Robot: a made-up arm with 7 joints. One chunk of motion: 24 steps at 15 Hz.
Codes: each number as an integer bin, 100 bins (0 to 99) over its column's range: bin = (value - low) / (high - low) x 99, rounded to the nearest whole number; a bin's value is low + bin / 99 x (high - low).
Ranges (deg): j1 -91.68..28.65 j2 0..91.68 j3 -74.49..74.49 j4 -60.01..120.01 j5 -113..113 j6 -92.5..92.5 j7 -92.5..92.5
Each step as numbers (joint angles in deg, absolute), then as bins.
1 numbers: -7.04 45.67 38.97 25.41 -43.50 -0.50 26.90
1 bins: 70 49 75 47 30 49 64
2 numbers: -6.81 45.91 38.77 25.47 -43.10 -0.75 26.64
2 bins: 70 50 75 47 31 49 64
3 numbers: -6.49 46.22 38.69 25.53 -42.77 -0.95 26.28
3 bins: 70 50 75 47 31 49 64
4 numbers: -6.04 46.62 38.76 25.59 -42.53 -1.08 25.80
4 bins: 70 50 75 47 31 49 63
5 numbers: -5.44 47.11 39.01 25.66 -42.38 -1.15 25.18
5 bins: 71 51 75 47 31 49 63
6 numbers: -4.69 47.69 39.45 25.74 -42.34 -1.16 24.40
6 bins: 72 51 76 47 31 49 63
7 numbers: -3.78 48.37 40.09 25.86 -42.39 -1.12 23.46
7 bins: 72 52 76 47 31 49 62
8 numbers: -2.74 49.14 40.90 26.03 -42.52 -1.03 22.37
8 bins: 73 53 77 47 31 49 61
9 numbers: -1.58 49.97 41.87 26.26 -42.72 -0.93 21.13
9 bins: 74 54 77 47 31 49 61
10 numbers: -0.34 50.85 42.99 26.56 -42.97 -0.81 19.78
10 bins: 75 55 78 48 31 49 60
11 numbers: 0.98 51.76 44.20 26.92 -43.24 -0.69 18.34
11 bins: 76 56 79 48 31 49 59
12 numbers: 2.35 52.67 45.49 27.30 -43.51 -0.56 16.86
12 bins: 77 57 80 48 30 49 59
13 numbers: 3.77 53.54 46.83 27.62 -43.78 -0.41 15.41
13 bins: 79 58 81 48 30 49 58
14 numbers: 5.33 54.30 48.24 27.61 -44.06 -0.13 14.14
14 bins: 80 59 82 48 30 49 57
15 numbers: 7.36 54.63 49.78 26.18 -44.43 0.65 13.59
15 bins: 81 59 83 47 30 50 57
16 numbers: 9.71 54.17 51.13 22.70 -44.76 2.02 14.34
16 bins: 83 58 83 45 30 51 57
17 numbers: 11.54 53.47 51.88 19.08 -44.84 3.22 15.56
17 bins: 85 58 84 43 30 51 58
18 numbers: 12.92 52.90 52.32 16.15 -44.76 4.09 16.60
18 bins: 86 57 84 42 30 52 58
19 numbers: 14.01 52.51 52.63 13.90 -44.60 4.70 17.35
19 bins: 87 57 84 41 30 52 59
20 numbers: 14.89 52.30 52.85 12.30 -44.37 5.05 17.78
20 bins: 88 56 85 40 30 52 59
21 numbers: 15.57 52.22 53.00 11.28 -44.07 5.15 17.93
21 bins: 88 56 85 39 30 52 59
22 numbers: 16.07 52.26 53.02 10.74 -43.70 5.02 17.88
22 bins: 89 56 85 39 30 52 59
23 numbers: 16.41 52.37 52.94 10.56 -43.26 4.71 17.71
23 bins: 89 57 85 39 31 52 59
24 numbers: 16.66 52.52 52.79 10.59 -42.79 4.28 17.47
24 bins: 89 57 85 39 31 52 59
